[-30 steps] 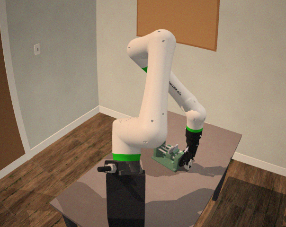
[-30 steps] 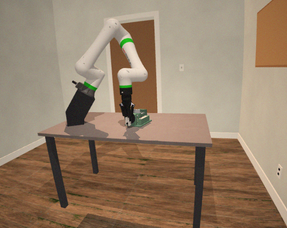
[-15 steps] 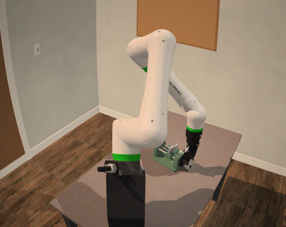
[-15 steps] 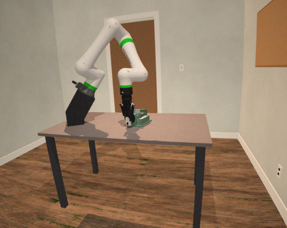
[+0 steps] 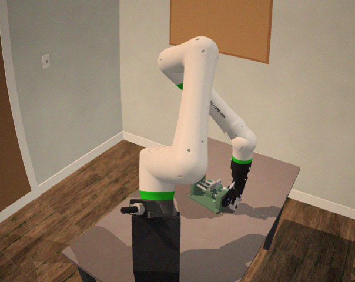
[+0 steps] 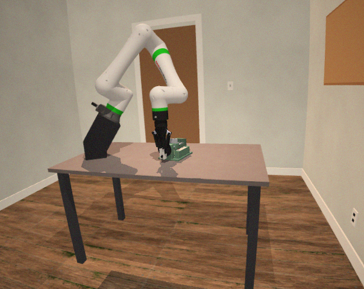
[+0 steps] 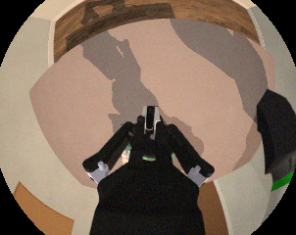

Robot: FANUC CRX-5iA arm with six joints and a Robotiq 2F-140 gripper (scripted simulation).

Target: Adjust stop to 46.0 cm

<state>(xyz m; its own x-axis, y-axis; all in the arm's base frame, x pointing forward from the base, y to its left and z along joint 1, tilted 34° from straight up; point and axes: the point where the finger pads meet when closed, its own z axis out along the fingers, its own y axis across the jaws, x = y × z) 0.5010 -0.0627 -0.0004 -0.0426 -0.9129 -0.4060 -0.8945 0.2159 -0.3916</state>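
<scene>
Now: hand 2 cm to the right of the black handwheel and 1 cm above it. Round my hand: green stop fixture: 13 cm to the left, 3 cm above, 1 cm ahead.
</scene>
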